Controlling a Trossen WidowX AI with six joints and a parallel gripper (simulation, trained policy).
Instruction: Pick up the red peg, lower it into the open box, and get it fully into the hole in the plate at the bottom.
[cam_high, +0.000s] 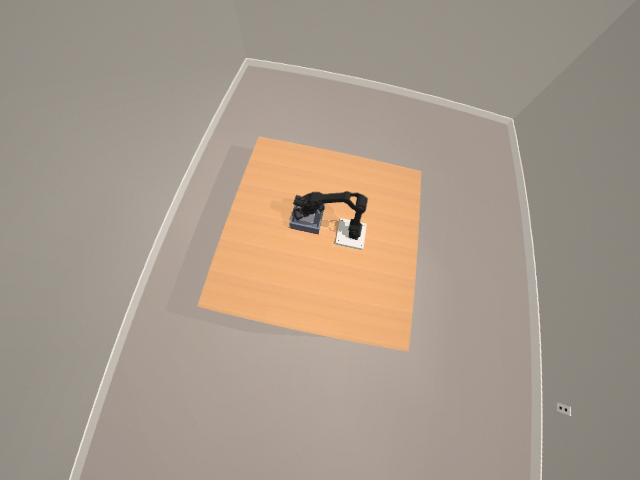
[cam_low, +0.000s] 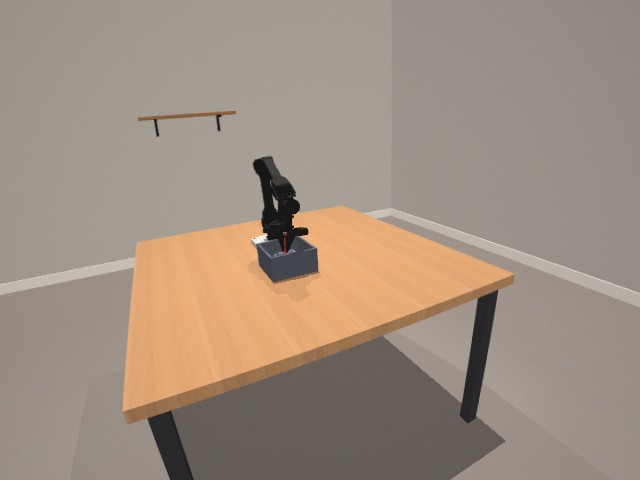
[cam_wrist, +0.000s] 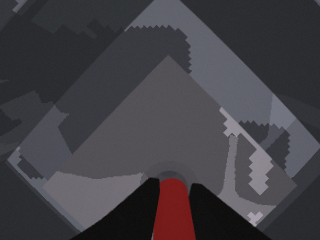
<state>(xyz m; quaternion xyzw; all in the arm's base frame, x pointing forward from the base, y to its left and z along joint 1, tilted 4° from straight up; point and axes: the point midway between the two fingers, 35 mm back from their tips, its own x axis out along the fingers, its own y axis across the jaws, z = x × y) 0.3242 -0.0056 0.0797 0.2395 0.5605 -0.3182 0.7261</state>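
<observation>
Now: gripper tip 3 cm above the grey plate. The rest, counted from my gripper tip: dark grey box: 5 cm below; then red peg: 1 cm behind, 1 cm to the left, 3 cm above.
</observation>
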